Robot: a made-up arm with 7 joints. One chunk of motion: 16 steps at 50 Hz.
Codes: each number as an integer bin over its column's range. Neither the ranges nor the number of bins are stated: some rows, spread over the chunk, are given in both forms.
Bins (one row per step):
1: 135 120 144 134 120 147 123
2: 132 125 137 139 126 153 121
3: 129 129 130 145 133 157 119
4: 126 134 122 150 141 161 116
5: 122 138 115 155 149 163 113
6: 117 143 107 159 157 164 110
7: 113 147 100 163 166 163 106
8: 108 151 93 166 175 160 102
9: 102 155 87 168 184 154 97
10: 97 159 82 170 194 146 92
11: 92 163 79 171 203 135 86
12: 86 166 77 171 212 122 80
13: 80 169 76 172 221 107 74
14: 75 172 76 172 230 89 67
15: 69 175 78 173 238 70 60
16: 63 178 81 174 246 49 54
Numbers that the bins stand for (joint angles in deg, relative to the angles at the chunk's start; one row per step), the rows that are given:
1: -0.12 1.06 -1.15 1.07 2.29 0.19 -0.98
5: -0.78 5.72 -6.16 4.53 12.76 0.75 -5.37
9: -1.80 10.12 -10.99 6.67 25.38 0.44 -12.40
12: -2.62 12.96 -12.71 7.16 35.49 -0.69 -19.86
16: -3.79 16.07 -12.02 7.66 47.75 -3.27 -31.28
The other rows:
2: -0.27 2.35 -2.36 1.89 4.46 0.40 -1.85
3: -0.42 3.39 -3.57 2.88 6.98 0.54 -2.73
4: -0.58 4.68 -4.95 3.71 9.87 0.68 -4.05
6: -1.04 7.01 -7.54 5.19 15.64 0.79 -6.69
7: -1.24 8.05 -8.75 5.85 18.89 0.75 -8.44
8: -1.49 9.08 -9.95 6.34 22.14 0.65 -10.20
10: -2.05 11.15 -11.85 7.00 28.99 0.15 -14.59
11: -2.31 12.19 -12.37 7.16 32.24 -0.24 -17.23
13: -2.92 13.74 -12.89 7.33 38.73 -1.22 -22.50
14: -3.18 14.52 -12.89 7.33 41.98 -1.86 -25.57
15: -3.48 15.29 -12.54 7.49 44.87 -2.53 -28.65

